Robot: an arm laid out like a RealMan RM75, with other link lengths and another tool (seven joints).
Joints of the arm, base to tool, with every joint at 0 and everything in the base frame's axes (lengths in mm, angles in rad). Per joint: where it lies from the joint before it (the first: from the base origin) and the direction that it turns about. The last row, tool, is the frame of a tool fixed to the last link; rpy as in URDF.
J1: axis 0 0 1 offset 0 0 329.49
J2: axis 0 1 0 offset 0 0 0
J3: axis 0 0 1 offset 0 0 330.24
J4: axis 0 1 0 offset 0 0 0
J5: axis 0 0 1 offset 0 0 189
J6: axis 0 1 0 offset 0 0 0
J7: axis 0 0 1 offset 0 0 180
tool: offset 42 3 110 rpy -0.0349 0 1.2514
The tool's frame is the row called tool.
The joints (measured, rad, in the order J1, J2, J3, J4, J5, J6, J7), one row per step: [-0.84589 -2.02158 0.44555 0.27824 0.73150 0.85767 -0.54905]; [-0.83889 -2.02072 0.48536 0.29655 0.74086 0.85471 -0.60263]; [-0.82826 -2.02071 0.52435 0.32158 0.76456 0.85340 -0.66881]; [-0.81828 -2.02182 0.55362 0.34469 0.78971 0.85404 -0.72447]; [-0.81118 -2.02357 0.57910 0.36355 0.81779 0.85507 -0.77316]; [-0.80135 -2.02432 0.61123 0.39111 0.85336 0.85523 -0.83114]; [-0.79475 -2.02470 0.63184 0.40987 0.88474 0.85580 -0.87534]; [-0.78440 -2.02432 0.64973 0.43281 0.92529 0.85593 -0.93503]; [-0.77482 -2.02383 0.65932 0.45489 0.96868 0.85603 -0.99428]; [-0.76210 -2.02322 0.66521 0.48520 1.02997 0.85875 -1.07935]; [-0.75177 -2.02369 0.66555 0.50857 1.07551 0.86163 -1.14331]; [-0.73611 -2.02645 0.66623 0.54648 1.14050 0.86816 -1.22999]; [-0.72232 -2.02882 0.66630 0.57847 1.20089 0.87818 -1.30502]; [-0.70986 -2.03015 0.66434 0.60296 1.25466 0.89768 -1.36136]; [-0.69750 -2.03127 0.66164 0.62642 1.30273 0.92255 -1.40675]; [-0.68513 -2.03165 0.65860 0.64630 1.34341 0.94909 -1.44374]
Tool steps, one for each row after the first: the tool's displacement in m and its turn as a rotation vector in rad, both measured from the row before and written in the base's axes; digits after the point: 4 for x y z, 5 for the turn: [0.0061 0.0003 -0.0033 -0.02458 -0.00903 -0.02604]; [0.0066 -0.0006 -0.0045 -0.03072 -0.00789 -0.02987]; [0.0056 -0.0012 -0.0044 -0.02673 -0.00467 -0.02473]; [0.0062 -0.0008 -0.0064 -0.02925 -0.00028 -0.02279]; [0.0075 -0.0012 -0.0067 -0.03388 0.00559 -0.02664]; [0.0052 -0.0009 -0.0060 -0.02804 0.00471 -0.01793]; [0.0028 -0.0015 -0.0056 -0.03288 -0.00161 -0.01434]; [0.0011 -0.0014 -0.0043 -0.03014 -0.00394 -0.00908]; [0.0003 -0.0021 -0.0044 -0.03949 -0.01156 -0.00868]; [-0.0012 -0.0018 -0.0025 -0.02749 -0.01167 -0.00239]; [-0.0009 -0.0034 -0.0038 -0.03666 -0.01136 -0.00408]; [-0.0010 -0.0034 -0.0047 -0.03531 -0.00641 -0.00304]; [-0.0001 -0.0044 -0.0053 -0.03200 0.00137 -0.00814]; [0.0007 -0.0052 -0.0049 -0.02840 0.00570 -0.01193]; [0.0001 -0.0055 -0.0044 -0.02572 0.00596 -0.01125]
